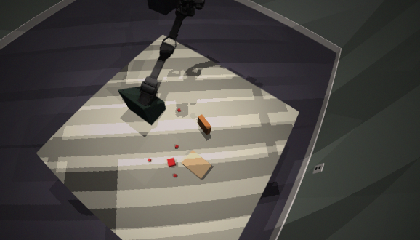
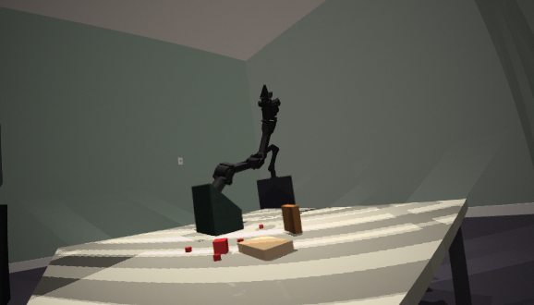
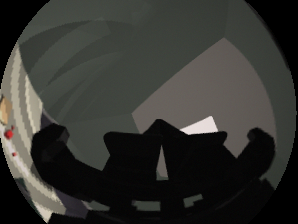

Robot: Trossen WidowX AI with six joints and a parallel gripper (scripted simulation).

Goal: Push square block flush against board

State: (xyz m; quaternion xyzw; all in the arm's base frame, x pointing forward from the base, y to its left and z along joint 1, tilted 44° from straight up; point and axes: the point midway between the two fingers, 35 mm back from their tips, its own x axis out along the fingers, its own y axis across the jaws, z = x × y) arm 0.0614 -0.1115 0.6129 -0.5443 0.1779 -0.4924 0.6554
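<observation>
Now: the square block 24 cm ahead of my gripper tip, 20 cm to the right of it and 69 cm below it. The rest, counted from my gripper tip: red cube (20 cm ahead, 50 cm to the right, 72 cm below); board (33 cm ahead, 43 cm to the right, 72 cm below).
</observation>
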